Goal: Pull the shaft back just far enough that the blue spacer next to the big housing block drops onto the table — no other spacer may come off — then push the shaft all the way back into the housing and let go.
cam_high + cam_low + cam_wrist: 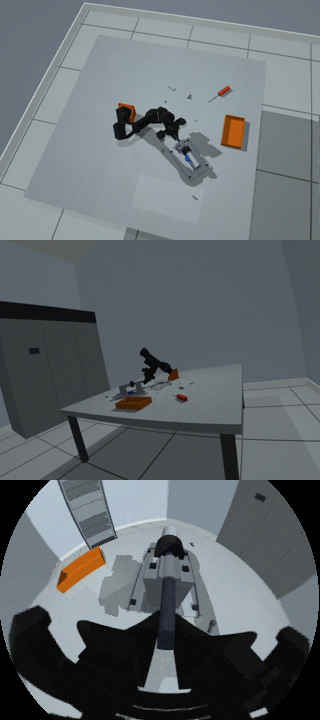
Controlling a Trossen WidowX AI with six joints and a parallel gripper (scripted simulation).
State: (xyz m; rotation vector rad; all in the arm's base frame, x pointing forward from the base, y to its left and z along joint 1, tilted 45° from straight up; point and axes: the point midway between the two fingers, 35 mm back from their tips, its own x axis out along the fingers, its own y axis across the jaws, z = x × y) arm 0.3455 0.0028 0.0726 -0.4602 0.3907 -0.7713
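Now: gripper tip 40 mm short of the shaft, 30 mm to the left of it and 30 mm below it. Also, from my gripper tip: l-shaped key (360 mm to the left, 160 mm behind, 50 mm below); blue spacer (100 mm ahead, 70 mm to the right, 40 mm below); orange tray (310 mm ahead, 180 mm to the left, 40 mm below).
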